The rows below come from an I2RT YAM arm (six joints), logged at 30 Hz.
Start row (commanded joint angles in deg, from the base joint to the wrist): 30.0 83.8 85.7 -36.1 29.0 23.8
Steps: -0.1 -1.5 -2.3 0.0 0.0 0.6; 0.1 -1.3 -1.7 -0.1 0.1 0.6; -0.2 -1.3 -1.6 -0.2 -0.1 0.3; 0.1 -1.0 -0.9 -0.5 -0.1 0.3; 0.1 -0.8 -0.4 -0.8 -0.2 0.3; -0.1 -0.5 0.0 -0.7 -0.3 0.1; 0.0 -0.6 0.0 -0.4 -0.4 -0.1; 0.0 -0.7 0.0 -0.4 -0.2 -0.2; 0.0 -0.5 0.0 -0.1 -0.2 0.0; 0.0 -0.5 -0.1 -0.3 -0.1 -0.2; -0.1 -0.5 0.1 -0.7 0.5 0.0; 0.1 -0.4 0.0 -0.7 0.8 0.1
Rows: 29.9 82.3 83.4 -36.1 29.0 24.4; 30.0 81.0 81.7 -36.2 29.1 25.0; 29.8 79.7 80.1 -36.4 29.0 25.3; 29.9 78.7 79.2 -36.9 28.9 25.6; 30.0 77.9 78.8 -37.7 28.7 25.9; 29.9 77.4 78.8 -38.4 28.4 26.0; 29.9 76.8 78.8 -38.8 28.0 25.9; 29.9 76.1 78.8 -39.2 27.8 25.7; 29.9 75.6 78.8 -39.3 27.6 25.7; 29.9 75.1 78.7 -39.6 27.5 25.5; 29.8 74.6 78.8 -40.3 28.0 25.5; 29.9 74.2 78.8 -41.0 28.8 25.6
